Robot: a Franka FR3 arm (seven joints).
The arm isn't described. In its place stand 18 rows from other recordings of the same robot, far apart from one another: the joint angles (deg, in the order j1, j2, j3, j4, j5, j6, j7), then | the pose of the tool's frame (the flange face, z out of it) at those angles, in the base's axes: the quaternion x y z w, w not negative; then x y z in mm.
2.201 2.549 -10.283 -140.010 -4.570 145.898 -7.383 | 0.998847 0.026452 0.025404 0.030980 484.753 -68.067 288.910
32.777 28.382 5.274 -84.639 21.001 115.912 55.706 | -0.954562 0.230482 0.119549 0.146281 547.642 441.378 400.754
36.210 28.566 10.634 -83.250 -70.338 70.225 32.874 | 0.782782 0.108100 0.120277 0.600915 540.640 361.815 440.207
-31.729 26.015 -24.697 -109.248 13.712 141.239 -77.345 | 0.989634 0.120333 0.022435 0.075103 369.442 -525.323 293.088
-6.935 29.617 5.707 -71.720 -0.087 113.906 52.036 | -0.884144 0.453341 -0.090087 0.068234 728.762 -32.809 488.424
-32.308 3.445 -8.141 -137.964 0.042 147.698 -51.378 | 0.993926 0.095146 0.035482 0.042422 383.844 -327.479 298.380
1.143 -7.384 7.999 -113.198 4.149 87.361 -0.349 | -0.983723 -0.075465 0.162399 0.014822 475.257 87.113 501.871
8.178 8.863 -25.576 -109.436 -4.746 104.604 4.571 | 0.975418 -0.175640 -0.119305 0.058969 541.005 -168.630 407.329
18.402 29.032 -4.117 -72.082 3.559 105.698 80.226 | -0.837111 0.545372 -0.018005 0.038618 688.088 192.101 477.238
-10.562 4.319 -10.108 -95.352 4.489 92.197 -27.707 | -0.995761 -0.057010 0.045605 0.055948 538.745 -191.337 542.025
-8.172 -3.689 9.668 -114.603 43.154 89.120 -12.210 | -0.916255 -0.044407 0.141685 0.372061 500.616 88.703 487.724
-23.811 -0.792 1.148 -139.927 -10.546 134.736 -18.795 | 0.996725 0.033517 -0.058013 0.045288 434.072 -184.048 300.407
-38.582 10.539 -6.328 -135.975 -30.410 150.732 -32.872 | 0.980981 0.122899 -0.065493 0.135215 371.199 -353.519 252.068
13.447 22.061 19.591 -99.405 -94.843 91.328 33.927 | 0.702447 0.197359 0.229450 0.644182 610.676 239.694 424.268
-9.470 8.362 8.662 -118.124 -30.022 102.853 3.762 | 0.951783 0.071421 -0.190136 0.229906 529.098 -51.031 347.412
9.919 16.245 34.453 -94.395 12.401 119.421 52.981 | -0.970347 0.133562 0.067862 0.189693 485.468 436.620 494.913
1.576 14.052 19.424 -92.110 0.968 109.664 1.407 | -0.985032 -0.161206 -0.027283 0.054591 604.590 212.537 498.637
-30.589 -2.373 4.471 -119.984 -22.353 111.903 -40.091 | 0.962398 0.199614 -0.138079 0.121977 462.281 -254.462 436.496
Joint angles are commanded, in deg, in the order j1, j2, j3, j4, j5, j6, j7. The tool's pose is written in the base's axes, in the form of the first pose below.
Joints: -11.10, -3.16, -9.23, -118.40, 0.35, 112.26, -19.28
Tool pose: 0.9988 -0.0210 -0.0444 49.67; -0.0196 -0.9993 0.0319 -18.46; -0.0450 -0.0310 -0.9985 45.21; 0 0 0 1
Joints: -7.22, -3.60, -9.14, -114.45, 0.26, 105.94, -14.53
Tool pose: 0.9963 -0.0340 -0.0789 50.77; -0.0311 -0.9988 0.0380 -15.00; -0.0801 -0.0354 -0.9962 47.94; 0 0 0 1
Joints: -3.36, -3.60, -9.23, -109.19, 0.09, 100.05, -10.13
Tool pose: 0.9947 -0.0438 -0.0925 51.88; -0.0409 -0.9986 0.0325 -11.74; -0.0938 -0.0285 -0.9952 51.44; 0 0 0 1
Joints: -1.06, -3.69, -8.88, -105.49, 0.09, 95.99, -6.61
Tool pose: 0.9934 -0.0586 -0.0985 52.33; -0.0561 -0.9980 0.0288 -9.35; -0.1000 -0.0231 -0.9947 54.01; 0 0 0 1
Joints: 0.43, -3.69, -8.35, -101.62, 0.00, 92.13, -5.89
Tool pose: 0.9944 -0.0356 -0.0995 52.53; -0.0335 -0.9992 0.0232 -7.51; -0.1002 -0.0197 -0.9948 56.67; 0 0 0 1
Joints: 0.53, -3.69, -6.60, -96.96, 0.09, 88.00, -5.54
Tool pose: 0.9958 -0.0095 -0.0908 52.48; -0.0078 -0.9998 0.0186 -5.75; -0.0910 -0.0178 -0.9957 59.93; 0 0 0 1
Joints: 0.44, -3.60, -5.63, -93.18, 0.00, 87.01, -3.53
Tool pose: 0.9986 -0.0288 -0.0444 52.68; -0.0284 -0.9995 0.0102 -4.96; -0.0447 -0.0089 -0.9990 62.79; 0 0 0 1
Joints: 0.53, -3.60, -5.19, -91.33, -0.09, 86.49, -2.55
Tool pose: 0.9991 -0.0367 -0.0215 52.68; -0.0366 -0.9993 0.0059 -4.48; -0.0217 -0.0051 -0.9998 64.22; 0 0 0 1
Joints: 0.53, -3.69, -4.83, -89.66, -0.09, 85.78, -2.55
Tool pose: 0.9995 -0.0305 -0.0032 52.53; -0.0305 -0.9995 0.0041 -4.13; -0.0034 -0.0040 -1.0000 65.55; 0 0 0 1
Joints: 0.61, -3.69, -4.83, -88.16, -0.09, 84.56, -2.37
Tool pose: 0.9995 -0.0323 0.0016 52.29; -0.0323 -0.9995 0.0037 -4.05; 0.0015 -0.0038 -1.0000 66.58; 0 0 0 1
